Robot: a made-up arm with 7 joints. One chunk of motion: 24 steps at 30 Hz.
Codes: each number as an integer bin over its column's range. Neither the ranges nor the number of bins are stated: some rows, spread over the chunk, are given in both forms.
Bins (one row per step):
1: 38 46 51 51 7 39 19
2: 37 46 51 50 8 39 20
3: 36 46 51 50 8 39 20
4: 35 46 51 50 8 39 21
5: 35 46 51 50 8 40 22
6: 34 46 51 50 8 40 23
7: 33 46 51 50 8 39 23
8: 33 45 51 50 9 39 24
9: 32 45 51 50 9 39 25
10: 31 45 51 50 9 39 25
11: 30 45 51 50 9 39 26
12: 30 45 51 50 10 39 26
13: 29 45 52 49 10 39 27
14: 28 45 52 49 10 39 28
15: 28 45 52 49 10 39 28
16: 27 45 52 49 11 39 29
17: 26 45 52 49 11 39 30
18: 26 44 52 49 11 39 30
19: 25 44 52 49 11 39 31
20: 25 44 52 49 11 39 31
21: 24 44 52 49 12 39 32
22: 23 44 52 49 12 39 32
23: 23 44 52 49 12 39 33
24: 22 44 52 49 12 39 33
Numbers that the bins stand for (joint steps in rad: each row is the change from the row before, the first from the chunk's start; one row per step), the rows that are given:
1: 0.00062 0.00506 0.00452 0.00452 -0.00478 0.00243 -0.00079
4: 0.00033 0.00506 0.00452 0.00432 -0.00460 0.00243 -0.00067
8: 0.00014 0.00471 0.00452 0.00432 -0.00443 0.00243 -0.00048
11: -0.00014 0.00471 0.00452 0.00432 -0.00443 0.00243 -0.00035
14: -0.00033 0.00471 0.00473 0.00411 -0.00425 0.00243 -0.00022
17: -0.00052 0.00471 0.00473 0.00411 -0.00408 0.00243 -0.00010
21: -0.00071 0.00437 0.00473 0.00411 -0.00390 0.00243 0.00003
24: -0.00090 0.00437 0.00473 0.00411 -0.00390 0.00243 0.00010
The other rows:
2: 0.00052 0.00506 0.00452 0.00432 -0.00460 0.00243 -0.00073
3: 0.00043 0.00506 0.00452 0.00432 -0.00460 0.00243 -0.00073
5: 0.00033 0.00506 0.00452 0.00432 -0.00460 0.00262 -0.00060
6: 0.00024 0.00506 0.00452 0.00432 -0.00460 0.00262 -0.00054
7: 0.00014 0.00506 0.00452 0.00432 -0.00460 0.00243 -0.00054
9: 0.00005 0.00471 0.00452 0.00432 -0.00443 0.00243 -0.00041
10: -0.00005 0.00471 0.00452 0.00432 -0.00443 0.00243 -0.00041
12: -0.00014 0.00471 0.00452 0.00432 -0.00425 0.00243 -0.00035
13: -0.00024 0.00471 0.00473 0.00411 -0.00425 0.00243 -0.00029
15: -0.00033 0.00471 0.00473 0.00411 -0.00425 0.00243 -0.00022
16: -0.00043 0.00471 0.00473 0.00411 -0.00408 0.00243 -0.00016
18: -0.00052 0.00437 0.00473 0.00411 -0.00408 0.00243 -0.00010
19: -0.00062 0.00437 0.00473 0.00411 -0.00408 0.00243 -0.00003
20: -0.00062 0.00437 0.00473 0.00411 -0.00408 0.00243 -0.00003
22: -0.00081 0.00437 0.00473 0.00411 -0.00390 0.00243 0.00003
23: -0.00081 0.00437 0.00473 0.00411 -0.00390 0.00243 0.00010

